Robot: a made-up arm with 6 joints. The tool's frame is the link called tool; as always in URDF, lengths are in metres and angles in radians.
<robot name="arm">
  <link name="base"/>
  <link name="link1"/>
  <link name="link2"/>
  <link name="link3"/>
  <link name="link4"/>
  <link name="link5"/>
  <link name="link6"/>
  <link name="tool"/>
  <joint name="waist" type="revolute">
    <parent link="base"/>
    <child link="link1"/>
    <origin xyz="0.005 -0.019 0.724" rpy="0 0 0"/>
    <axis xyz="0 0 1"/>
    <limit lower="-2.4" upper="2.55" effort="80" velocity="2.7"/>
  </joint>
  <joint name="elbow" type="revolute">
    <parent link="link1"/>
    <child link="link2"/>
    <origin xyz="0.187 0 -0.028" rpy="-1.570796 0 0"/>
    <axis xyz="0 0 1"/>
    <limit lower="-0.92" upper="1.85" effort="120" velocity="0.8"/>
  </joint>
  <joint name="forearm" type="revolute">
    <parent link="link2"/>
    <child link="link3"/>
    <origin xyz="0.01 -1.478 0.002" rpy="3.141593 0 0"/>
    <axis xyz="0 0 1"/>
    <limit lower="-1.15" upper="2.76" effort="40" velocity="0.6"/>
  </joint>
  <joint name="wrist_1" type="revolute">
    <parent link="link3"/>
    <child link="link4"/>
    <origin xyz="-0.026 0.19 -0.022" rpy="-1.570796 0 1.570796"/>
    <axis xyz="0 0 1"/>
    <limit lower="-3.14" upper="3.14" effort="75" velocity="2.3"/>
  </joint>
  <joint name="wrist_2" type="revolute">
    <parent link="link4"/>
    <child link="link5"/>
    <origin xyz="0.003 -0.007 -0.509" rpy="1.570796 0 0"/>
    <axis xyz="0 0 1"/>
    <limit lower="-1.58" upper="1.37" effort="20" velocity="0.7"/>
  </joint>
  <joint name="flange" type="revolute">
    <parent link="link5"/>
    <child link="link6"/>
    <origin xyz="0.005 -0.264 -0.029" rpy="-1.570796 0 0"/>
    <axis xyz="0 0 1"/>
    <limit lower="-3.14" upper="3.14" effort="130" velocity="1.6"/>
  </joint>
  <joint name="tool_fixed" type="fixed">
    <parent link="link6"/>
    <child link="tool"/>
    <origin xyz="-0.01 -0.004 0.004" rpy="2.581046 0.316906 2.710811"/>
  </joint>
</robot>
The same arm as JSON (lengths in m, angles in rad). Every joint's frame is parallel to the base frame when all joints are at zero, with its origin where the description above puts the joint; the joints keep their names.
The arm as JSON. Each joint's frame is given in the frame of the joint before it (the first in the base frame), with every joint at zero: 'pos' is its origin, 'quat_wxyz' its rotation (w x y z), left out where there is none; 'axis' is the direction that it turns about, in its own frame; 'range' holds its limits. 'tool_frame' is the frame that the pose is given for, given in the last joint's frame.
{
  "length_unit": "m",
  "angle_unit": "rad",
  "joints": [
    {
      "joint": "waist",
      "pos": [
        0.005,
        -0.019,
        0.724
      ],
      "axis": "+z",
      "range": [
        -2.4,
        2.55
      ]
    },
    {
      "joint": "elbow",
      "pos": [
        0.187,
        0.0,
        -0.028
      ],
      "axis": "+y",
      "range": [
        -0.92,
        1.85
      ]
    },
    {
      "joint": "forearm",
      "pos": [
        0.01,
        0.002,
        1.478
      ],
      "axis": "-y",
      "range": [
        -1.15,
        2.76
      ]
    },
    {
      "joint": "wrist_1",
      "pos": [
        -0.026,
        0.022,
        0.19
      ],
      "axis": "-x",
      "range": [
        -3.14,
        3.14
      ]
    },
    {
      "joint": "wrist_2",
      "pos": [
        0.509,
        -0.007,
        0.003
      ],
      "axis": "-y",
      "range": [
        -1.58,
        1.37
      ]
    },
    {
      "joint": "flange",
      "pos": [
        0.264,
        0.029,
        0.005
      ],
      "axis": "-x",
      "range": [
        -3.14,
        3.14
      ]
    }
  ],
  "tool_frame": {
    "pos": [
      -0.004,
      -0.004,
      -0.01
    ],
    "quat_wxyz": [
      0.808119,
      -0.052506,
      0.516069,
      0.279032
    ]
  }
}

